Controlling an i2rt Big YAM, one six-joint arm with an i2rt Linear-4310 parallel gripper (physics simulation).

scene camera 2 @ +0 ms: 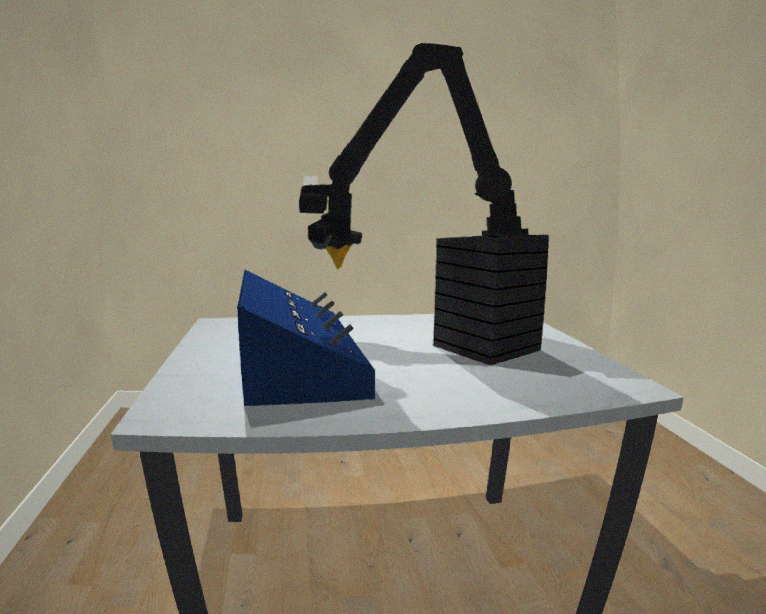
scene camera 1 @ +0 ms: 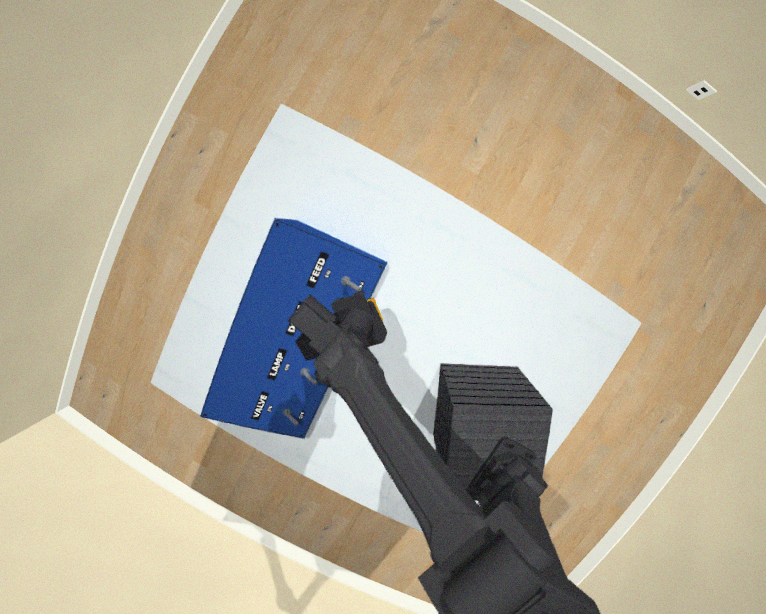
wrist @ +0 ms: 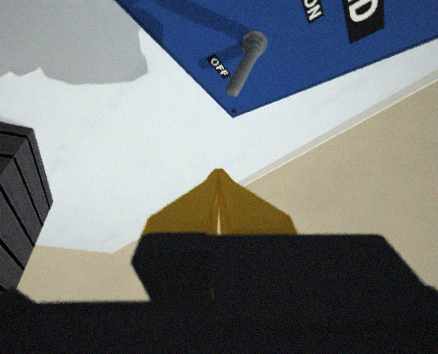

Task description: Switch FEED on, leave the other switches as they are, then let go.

Labels:
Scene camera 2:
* blue switch panel: 288, 355
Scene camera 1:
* gripper: 371, 299
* blue switch panel: 259, 378
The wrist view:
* gripper: 218, 176
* blue switch panel: 297, 52

